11 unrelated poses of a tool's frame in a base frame.
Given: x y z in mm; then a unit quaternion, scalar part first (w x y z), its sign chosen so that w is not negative.
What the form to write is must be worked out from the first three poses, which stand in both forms.
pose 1, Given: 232.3 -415.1 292.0 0.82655 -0.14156 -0.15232 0.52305
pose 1, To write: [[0.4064 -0.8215 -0.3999 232.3], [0.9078 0.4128 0.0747 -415.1], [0.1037 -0.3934 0.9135 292.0], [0 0 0 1]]
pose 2, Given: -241.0 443.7 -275.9 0.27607 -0.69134 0.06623 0.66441
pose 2, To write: [[0.1083 -0.4584 -0.8821 -241.0], [0.2753 -0.8388 0.4697 443.7], [-0.9552 -0.2937 0.0353 -275.9], [0 0 0 1]]
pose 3, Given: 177.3 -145.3 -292.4 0.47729 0.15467 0.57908 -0.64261
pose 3, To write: [[-0.4965 0.7925 0.3540 177.3], [-0.4343 0.1263 -0.8919 -145.3], [-0.7516 -0.5966 0.2815 -292.4], [0 0 0 1]]
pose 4, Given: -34.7 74.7 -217.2 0.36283 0.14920 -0.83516 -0.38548
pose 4, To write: [[-0.6922 0.0305 -0.7211 -34.7], [-0.5289 0.6583 0.5356 74.7], [0.4910 0.7521 -0.4395 -217.2], [0 0 0 1]]
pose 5, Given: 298.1 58.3 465.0 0.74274 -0.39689 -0.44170 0.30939
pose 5, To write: [[0.4184 -0.1090 -0.9017 298.1], [0.8102 0.4935 0.3163 58.3], [0.4105 -0.8629 0.2948 465.0], [0 0 0 1]]
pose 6, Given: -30.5 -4.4 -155.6 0.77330 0.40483 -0.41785 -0.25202
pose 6, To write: [[0.5238 0.0515 -0.8503 -30.5], [-0.7281 0.5452 -0.4155 -4.4], [0.4422 0.8367 0.3230 -155.6], [0 0 0 1]]
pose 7, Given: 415.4 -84.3 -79.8 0.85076 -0.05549 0.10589 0.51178
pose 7, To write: [[0.4537 -0.8826 0.1234 415.4], [0.8590 0.4700 0.2028 -84.3], [-0.2370 0.0140 0.9714 -79.8], [0 0 0 1]]
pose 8, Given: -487.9 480.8 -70.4 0.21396 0.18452 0.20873 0.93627
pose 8, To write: [[-0.8403 -0.3236 0.4348 -487.9], [0.4777 -0.8213 0.3119 480.8], [0.2562 0.4698 0.8448 -70.4], [0 0 0 1]]
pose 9, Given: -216.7 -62.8 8.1 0.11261 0.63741 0.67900 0.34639
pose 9, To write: [[-0.1621 0.7876 0.5945 -216.7], [0.9436 -0.0526 0.3268 -62.8], [0.2887 0.6140 -0.7347 8.1], [0 0 0 1]]
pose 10, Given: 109.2 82.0 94.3 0.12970 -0.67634 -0.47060 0.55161
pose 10, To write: [[-0.0515 0.4935 -0.8682 109.2], [0.7797 -0.5234 -0.3437 82.0], [-0.6241 -0.6946 -0.3578 94.3], [0 0 0 1]]
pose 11, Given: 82.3 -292.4 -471.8 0.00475 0.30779 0.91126 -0.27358
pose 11, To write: [[-0.8105 0.5636 -0.1598 82.3], [0.5584 0.6608 -0.5015 -292.4], [-0.1771 -0.4957 -0.8503 -471.8], [0 0 0 1]]
